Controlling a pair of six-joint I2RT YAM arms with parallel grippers.
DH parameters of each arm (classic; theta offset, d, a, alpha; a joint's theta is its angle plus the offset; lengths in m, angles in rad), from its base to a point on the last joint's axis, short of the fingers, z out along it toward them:
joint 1: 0 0.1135 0.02 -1.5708
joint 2: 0 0 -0.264 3.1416
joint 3: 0.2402 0 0.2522 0
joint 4: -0.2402 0 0.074 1.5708
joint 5: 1.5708 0 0 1.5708
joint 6: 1.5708 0.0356 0 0
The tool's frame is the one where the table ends.
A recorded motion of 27 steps. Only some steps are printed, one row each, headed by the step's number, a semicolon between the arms.
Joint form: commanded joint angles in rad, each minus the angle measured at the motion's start. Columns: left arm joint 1, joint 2, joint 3, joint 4, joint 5, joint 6; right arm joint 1, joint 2, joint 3, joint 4, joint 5, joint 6.
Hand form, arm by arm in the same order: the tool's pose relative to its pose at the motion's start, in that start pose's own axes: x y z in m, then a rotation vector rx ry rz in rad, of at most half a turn. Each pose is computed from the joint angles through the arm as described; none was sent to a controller.
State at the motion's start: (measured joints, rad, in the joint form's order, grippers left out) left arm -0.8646 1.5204 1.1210 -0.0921 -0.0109 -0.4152; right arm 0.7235 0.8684 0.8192 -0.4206 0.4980 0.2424
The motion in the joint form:
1: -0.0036 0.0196 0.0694 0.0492 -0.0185 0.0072; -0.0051 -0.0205 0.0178 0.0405 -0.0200 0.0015
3: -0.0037 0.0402 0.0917 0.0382 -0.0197 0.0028; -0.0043 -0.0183 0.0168 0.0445 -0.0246 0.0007
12: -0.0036 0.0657 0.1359 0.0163 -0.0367 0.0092; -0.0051 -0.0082 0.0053 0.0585 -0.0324 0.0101
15: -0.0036 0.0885 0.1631 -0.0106 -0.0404 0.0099; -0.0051 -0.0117 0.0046 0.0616 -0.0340 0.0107
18: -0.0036 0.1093 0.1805 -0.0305 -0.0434 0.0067; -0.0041 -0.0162 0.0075 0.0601 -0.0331 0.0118
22: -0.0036 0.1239 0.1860 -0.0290 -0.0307 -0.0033; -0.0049 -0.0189 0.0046 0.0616 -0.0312 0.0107
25: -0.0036 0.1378 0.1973 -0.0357 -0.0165 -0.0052; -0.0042 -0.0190 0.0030 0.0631 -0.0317 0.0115
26: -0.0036 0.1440 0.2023 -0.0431 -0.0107 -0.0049; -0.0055 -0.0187 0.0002 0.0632 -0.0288 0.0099
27: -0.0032 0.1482 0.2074 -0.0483 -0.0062 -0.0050; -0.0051 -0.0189 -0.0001 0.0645 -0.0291 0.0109
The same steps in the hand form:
1: -0.0228 -0.0108 -0.0005 0.0257 -0.0968 0.0067; -0.0115 -0.0015 -0.0070 -0.0314 -0.0629 0.0403
3: -0.0247 -0.0116 0.0042 0.0211 -0.0887 0.0025; -0.0113 -0.0009 -0.0065 -0.0368 -0.0625 0.0394
12: -0.0315 -0.0140 0.0083 0.0039 -0.0927 0.0082; -0.0083 0.0007 -0.0024 -0.0423 -0.0541 0.0454
15: -0.0326 -0.0145 0.0135 -0.0085 -0.0735 0.0095; -0.0087 0.0005 -0.0032 -0.0451 -0.0588 0.0486
18: -0.0317 -0.0140 0.0189 -0.0205 -0.0534 0.0070; -0.0098 0.0001 -0.0047 -0.0465 -0.0640 0.0521
22: -0.0303 -0.0140 0.0233 -0.0117 -0.0414 -0.0025; -0.0093 -0.0004 -0.0049 -0.0442 -0.0656 0.0520
25: -0.0299 -0.0144 0.0270 -0.0025 -0.0272 -0.0040; -0.0090 -0.0002 -0.0047 -0.0453 -0.0655 0.0525
26: -0.0293 -0.0144 0.0286 -0.0007 -0.0170 -0.0035; -0.0082 -0.0005 -0.0041 -0.0406 -0.0636 0.0501
27: -0.0294 -0.0145 0.0296 0.0013 -0.0113 -0.0037; -0.0082 -0.0004 -0.0042 -0.0415 -0.0646 0.0515

